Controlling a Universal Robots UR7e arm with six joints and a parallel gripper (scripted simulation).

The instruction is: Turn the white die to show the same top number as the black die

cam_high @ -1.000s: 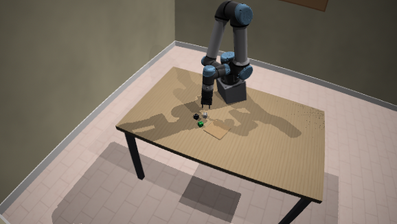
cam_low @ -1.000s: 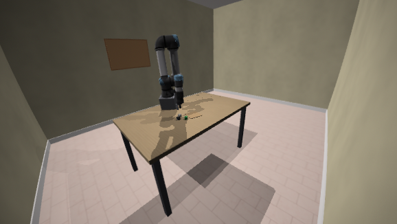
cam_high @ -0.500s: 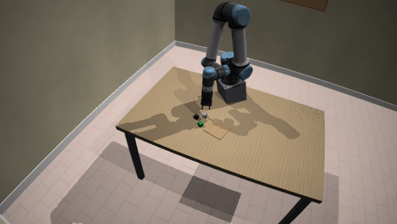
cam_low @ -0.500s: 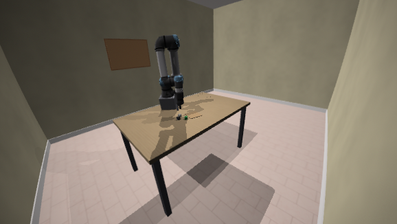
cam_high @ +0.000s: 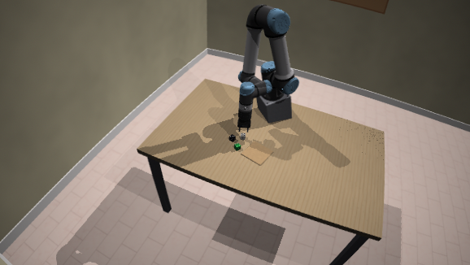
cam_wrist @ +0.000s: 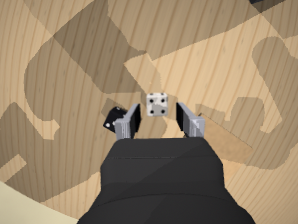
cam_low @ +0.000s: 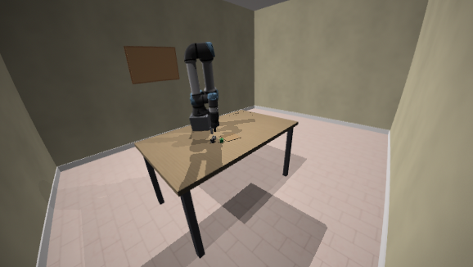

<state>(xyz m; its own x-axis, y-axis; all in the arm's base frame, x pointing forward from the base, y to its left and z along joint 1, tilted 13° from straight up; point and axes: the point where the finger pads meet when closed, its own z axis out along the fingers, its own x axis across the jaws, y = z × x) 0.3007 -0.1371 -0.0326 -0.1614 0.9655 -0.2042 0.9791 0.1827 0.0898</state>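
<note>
Right now my hand is 60 mm above the white die. Also, from my hand: tan mat (110 mm to the left, 100 mm ahead, 80 mm below); green die (100 mm ahead, 60 mm below, 10 mm to the right); black die (60 mm to the right, 60 mm below, 30 mm ahead).
</note>
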